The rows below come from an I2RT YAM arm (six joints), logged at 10 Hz.
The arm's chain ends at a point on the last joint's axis. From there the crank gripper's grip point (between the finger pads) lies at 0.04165 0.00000 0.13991 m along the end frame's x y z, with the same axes.
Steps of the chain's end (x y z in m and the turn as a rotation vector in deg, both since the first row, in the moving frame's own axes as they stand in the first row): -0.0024 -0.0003 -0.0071 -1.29 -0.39 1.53; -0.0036 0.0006 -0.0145 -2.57 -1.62 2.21; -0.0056 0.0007 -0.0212 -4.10 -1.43 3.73; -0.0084 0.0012 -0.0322 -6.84 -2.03 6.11; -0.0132 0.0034 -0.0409 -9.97 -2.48 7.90; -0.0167 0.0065 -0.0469 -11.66 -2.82 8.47
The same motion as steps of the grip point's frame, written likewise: -0.0034 0.0040 -0.0069 -1.29 -0.39 1.53; -0.0077 0.0084 -0.0136 -2.57 -1.62 2.21; -0.0095 0.0133 -0.0207 -4.10 -1.43 3.73; -0.0145 0.0221 -0.0321 -6.84 -2.03 6.11; -0.0213 0.0330 -0.0418 -9.97 -2.48 7.90; -0.0261 0.0405 -0.0485 -11.66 -2.82 8.47
